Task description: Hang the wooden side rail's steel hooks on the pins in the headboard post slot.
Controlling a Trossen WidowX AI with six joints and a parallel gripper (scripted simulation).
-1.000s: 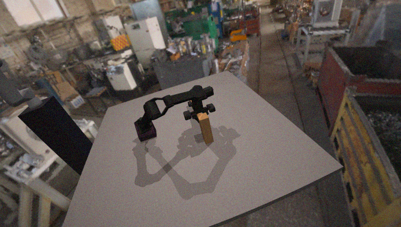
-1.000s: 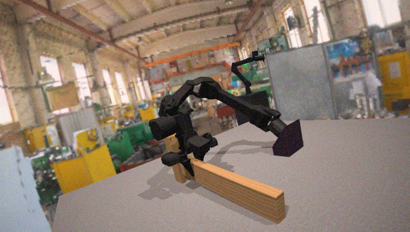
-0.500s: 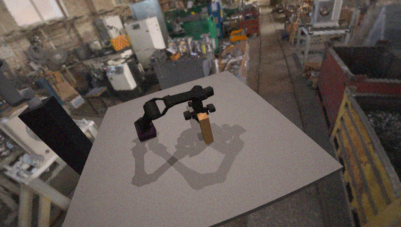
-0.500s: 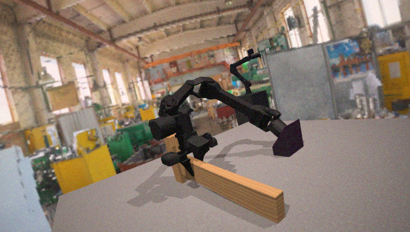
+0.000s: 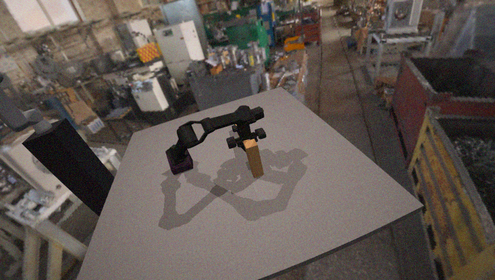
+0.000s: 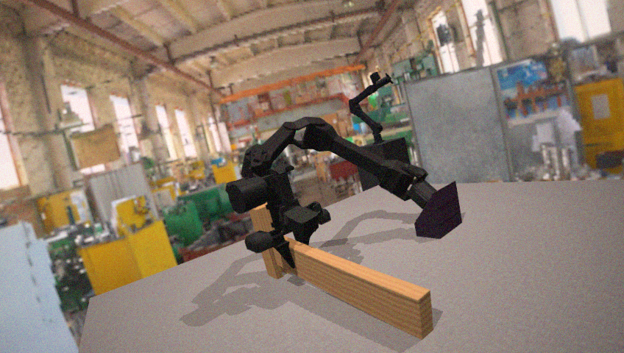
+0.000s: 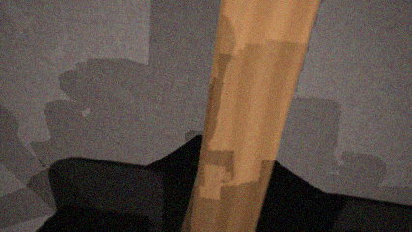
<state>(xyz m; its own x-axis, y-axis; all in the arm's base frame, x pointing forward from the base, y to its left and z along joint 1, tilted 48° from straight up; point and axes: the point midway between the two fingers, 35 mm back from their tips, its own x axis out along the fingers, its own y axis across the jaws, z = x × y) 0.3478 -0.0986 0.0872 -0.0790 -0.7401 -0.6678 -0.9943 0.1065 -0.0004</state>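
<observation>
Right now my gripper tip is 1 cm past the wooden headboard post, 11 cm to the left of it and 4 cm below it.
</observation>
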